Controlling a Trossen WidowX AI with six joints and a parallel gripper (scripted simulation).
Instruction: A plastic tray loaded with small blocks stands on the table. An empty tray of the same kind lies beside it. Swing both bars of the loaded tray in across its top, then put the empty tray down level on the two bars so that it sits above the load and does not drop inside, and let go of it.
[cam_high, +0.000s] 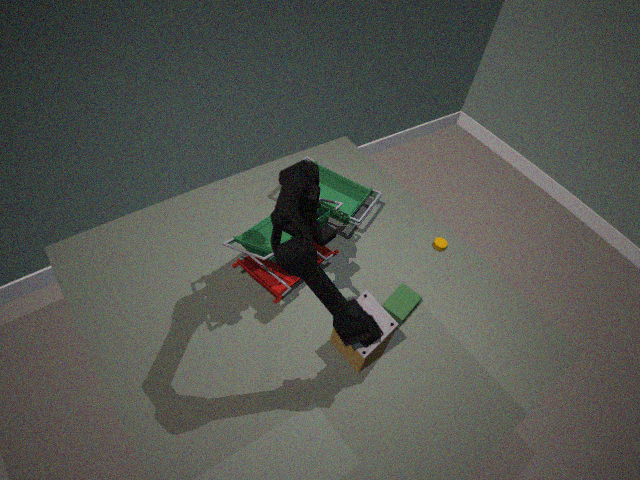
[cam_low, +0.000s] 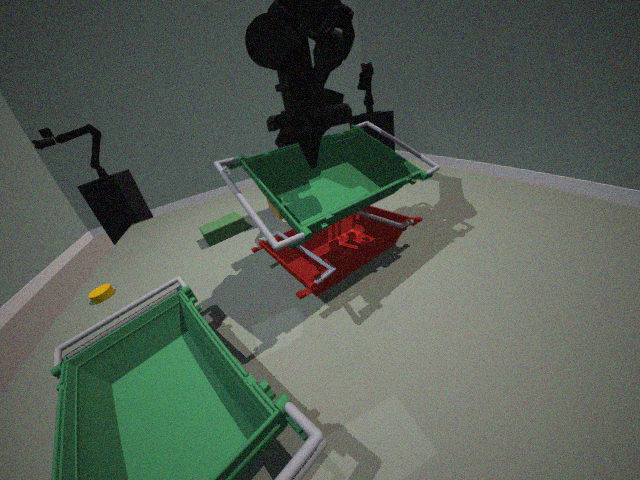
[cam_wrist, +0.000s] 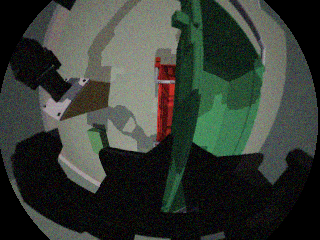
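Now: the green tray 7 cm ahead of my gripper tip and 2 cm to the left of it. Round my gripper tip: yellow disc: 55 cm to the right, 17 cm below, 11 cm behind; flat green block: 25 cm behind, 24 cm to the right, 16 cm below.
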